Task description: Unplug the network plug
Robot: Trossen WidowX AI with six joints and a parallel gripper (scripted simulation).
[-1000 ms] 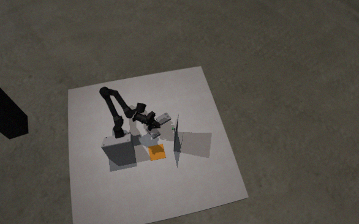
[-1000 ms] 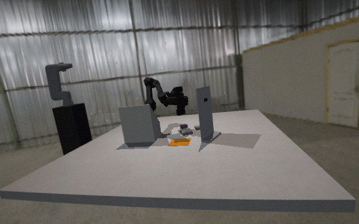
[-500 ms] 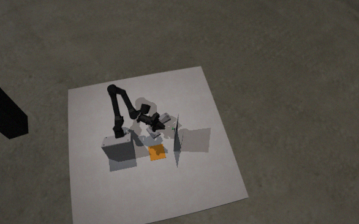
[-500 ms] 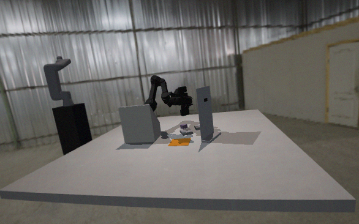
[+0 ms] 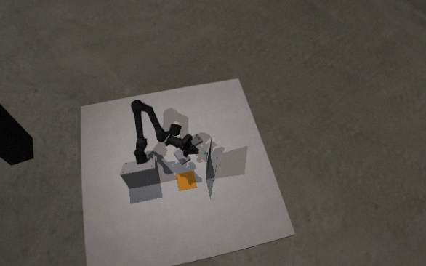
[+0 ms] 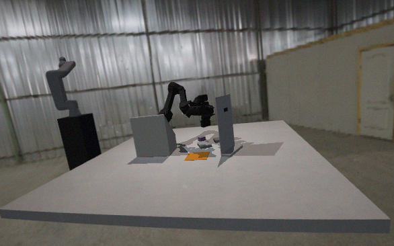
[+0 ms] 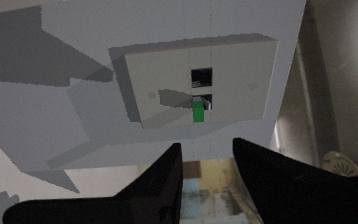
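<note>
Right now my gripper tip is 40 mm short of the plug and 20 mm to the left of it. From my gripper tip the other things lie so: upright panel (60 mm ahead, 30 mm to the right, 90 mm below); then marked orange square (120 mm behind, 70 mm to the right, 230 mm below); then small purple block (110 mm behind, 240 mm to the left, 210 mm below).
</note>
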